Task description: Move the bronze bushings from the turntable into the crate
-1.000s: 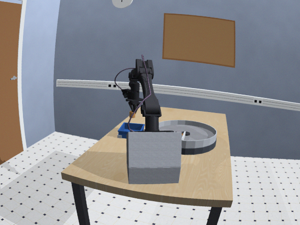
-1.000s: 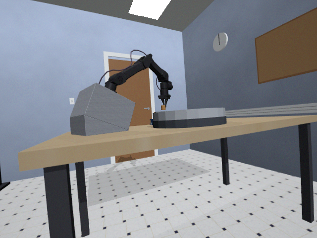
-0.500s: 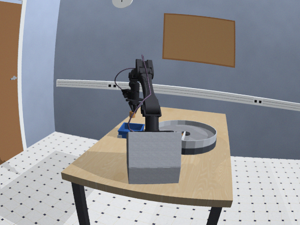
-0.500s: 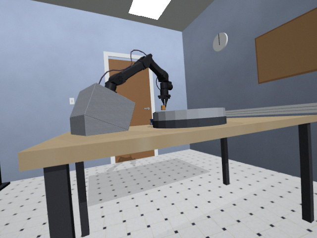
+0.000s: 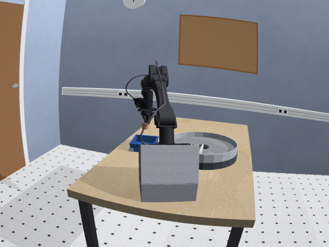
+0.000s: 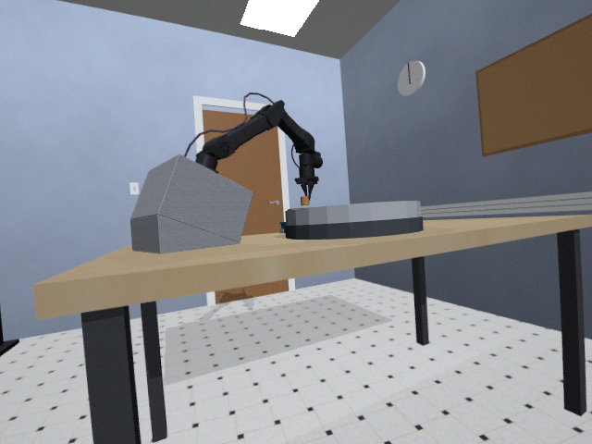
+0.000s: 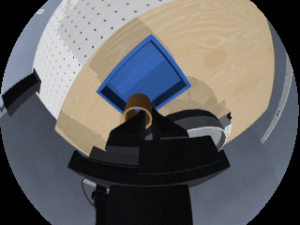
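My gripper is now 10 mm past the blue crate, 10 mm to the right of it and 120 mm above it. The rest, counted from my hand: grey turntable (30 mm behind, 350 mm to the right, 90 mm below).
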